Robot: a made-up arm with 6 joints.
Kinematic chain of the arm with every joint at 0, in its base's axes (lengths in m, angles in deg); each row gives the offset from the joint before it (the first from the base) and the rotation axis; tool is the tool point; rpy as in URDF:
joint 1: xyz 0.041 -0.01 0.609 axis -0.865 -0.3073 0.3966
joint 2: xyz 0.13 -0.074 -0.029 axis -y
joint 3: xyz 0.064 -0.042 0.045 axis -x
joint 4: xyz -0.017 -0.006 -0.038 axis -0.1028 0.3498 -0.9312
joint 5: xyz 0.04 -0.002 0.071 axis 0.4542 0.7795 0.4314
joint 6: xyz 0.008 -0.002 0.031 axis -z
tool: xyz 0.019 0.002 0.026 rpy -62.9 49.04 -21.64
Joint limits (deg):
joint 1: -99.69..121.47
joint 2: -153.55..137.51
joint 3: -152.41..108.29
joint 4: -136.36..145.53
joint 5: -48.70..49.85
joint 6: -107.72..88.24
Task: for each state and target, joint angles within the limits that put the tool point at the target. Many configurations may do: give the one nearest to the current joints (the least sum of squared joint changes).
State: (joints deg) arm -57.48 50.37 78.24 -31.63 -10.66 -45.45
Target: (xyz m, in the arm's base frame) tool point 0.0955 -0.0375 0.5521
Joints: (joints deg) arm -72.98 75.88 77.89 -57.64 -24.52 -50.90
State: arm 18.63 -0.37 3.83 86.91 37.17 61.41
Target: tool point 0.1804 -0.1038 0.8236
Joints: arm 31.71 23.67 22.40 98.52 32.44 65.72
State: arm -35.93 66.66 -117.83 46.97 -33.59 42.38
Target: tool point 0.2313 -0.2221 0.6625
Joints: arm -3.38 46.91 -78.90 40.84 -18.67 31.61
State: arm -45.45 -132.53 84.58 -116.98 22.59 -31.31
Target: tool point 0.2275 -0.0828 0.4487
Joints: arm -59.55 -95.14 58.82 -136.36 30.46 -34.56
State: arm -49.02 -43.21 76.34 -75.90 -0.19 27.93
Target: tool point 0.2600 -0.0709 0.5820
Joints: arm -23.83 -41.91 58.53 -73.54 -3.42 31.23
